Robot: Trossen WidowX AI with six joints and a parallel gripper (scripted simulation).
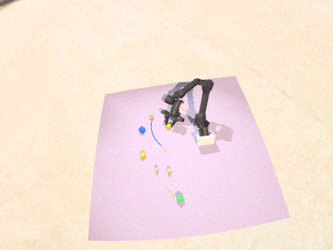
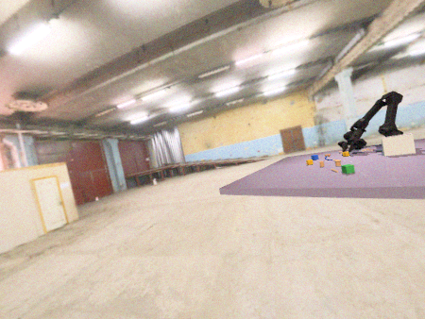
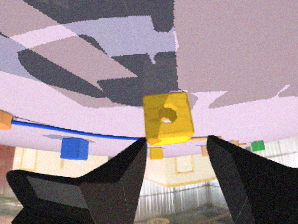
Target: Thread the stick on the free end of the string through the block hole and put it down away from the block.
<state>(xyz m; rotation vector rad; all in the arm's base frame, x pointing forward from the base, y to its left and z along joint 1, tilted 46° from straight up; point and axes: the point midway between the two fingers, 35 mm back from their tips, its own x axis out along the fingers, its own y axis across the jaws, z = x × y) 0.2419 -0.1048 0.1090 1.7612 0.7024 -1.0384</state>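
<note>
Right now the yellow cube is 10 mm ahead of my gripper tip and 10 mm below it. Also, from my gripper tip: thin wooden stick 50 mm ahead, 170 mm to the left, 30 mm below; blue cube 210 mm ahead, 10 mm to the left, 10 mm below; round wooden button 140 mm ahead, 120 mm to the right, 20 mm below.
</note>
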